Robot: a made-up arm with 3 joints. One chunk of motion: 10 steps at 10 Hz.
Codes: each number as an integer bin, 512 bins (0 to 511) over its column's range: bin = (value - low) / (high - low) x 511, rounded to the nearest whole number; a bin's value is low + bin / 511 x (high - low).
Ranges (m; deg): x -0.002..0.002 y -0.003..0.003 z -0.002..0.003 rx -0.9..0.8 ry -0.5..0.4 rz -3..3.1
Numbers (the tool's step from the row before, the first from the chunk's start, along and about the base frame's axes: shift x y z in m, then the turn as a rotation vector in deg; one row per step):
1: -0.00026 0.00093 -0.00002 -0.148 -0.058 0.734
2: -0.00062 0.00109 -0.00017 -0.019 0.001 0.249
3: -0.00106 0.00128 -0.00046 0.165 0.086 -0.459
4: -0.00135 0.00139 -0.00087 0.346 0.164 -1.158
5: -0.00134 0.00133 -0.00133 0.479 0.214 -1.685
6: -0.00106 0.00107 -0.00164 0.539 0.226 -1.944
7: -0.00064 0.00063 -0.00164 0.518 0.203 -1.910
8: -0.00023 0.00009 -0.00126 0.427 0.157 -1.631
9: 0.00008 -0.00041 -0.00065 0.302 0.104 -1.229
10: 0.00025 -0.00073 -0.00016 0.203 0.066 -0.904
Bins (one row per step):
1: 222 335 202 226 251 313
2: 176 348 187 265 284 272
3: 120 365 157 320 333 213
4: 83 374 115 375 377 154
5: 84 369 68 415 405 110
6: 120 347 37 433 412 88
7: 174 309 37 426 399 91
8: 226 263 76 399 373 115
9: 266 221 138 361 343 148
10: 287 193 188 332 321 176

